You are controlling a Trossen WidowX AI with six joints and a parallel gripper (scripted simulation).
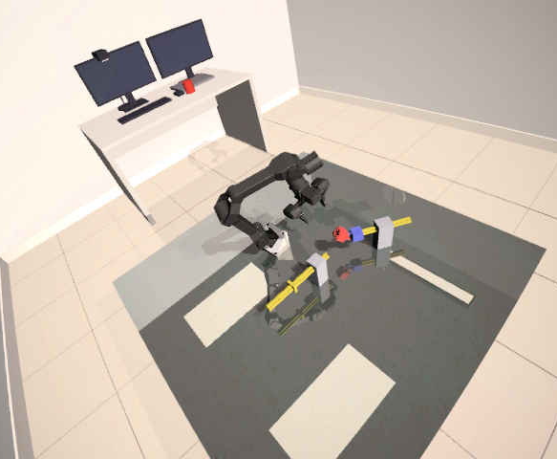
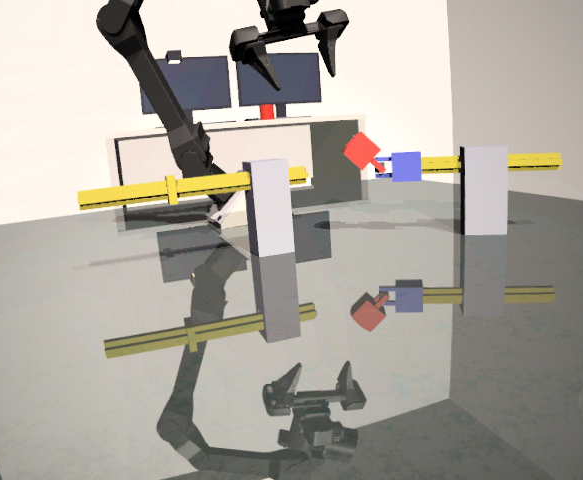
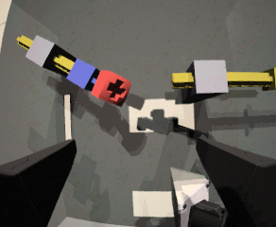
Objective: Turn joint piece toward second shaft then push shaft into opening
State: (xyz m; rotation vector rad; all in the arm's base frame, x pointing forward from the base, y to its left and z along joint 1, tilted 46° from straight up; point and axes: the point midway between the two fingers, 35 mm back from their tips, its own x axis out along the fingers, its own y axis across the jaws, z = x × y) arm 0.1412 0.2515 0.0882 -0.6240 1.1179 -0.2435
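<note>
Right now the red joint piece is 60 mm ahead of my gripper tip, 60 mm to the left of it and 110 mm below it.
</note>
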